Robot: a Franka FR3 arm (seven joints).
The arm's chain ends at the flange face. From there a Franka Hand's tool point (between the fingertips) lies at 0.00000 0.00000 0.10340 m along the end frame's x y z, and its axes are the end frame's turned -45 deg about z.
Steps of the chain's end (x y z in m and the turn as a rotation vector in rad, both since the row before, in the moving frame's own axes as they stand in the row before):
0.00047, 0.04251, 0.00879, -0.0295, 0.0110, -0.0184
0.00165, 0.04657, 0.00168, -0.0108, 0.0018, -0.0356
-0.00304, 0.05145, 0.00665, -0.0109, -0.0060, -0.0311
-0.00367, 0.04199, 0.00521, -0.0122, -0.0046, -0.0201
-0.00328, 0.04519, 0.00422, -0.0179, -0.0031, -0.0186
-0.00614, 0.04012, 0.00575, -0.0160, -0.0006, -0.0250
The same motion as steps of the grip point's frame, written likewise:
-0.03105, 0.03336, 0.00874, -0.0286, -0.0131, -0.0184
-0.03240, 0.03503, 0.00167, -0.0089, -0.0064, -0.0356
-0.03976, 0.03461, 0.00664, -0.0035, -0.0120, -0.0311
-0.03351, 0.02766, 0.00520, -0.0054, -0.0119, -0.0201
-0.03580, 0.03073, 0.00420, -0.0105, -0.0148, -0.0186
-0.03391, 0.02517, 0.00574, -0.0109, -0.0117, -0.0250

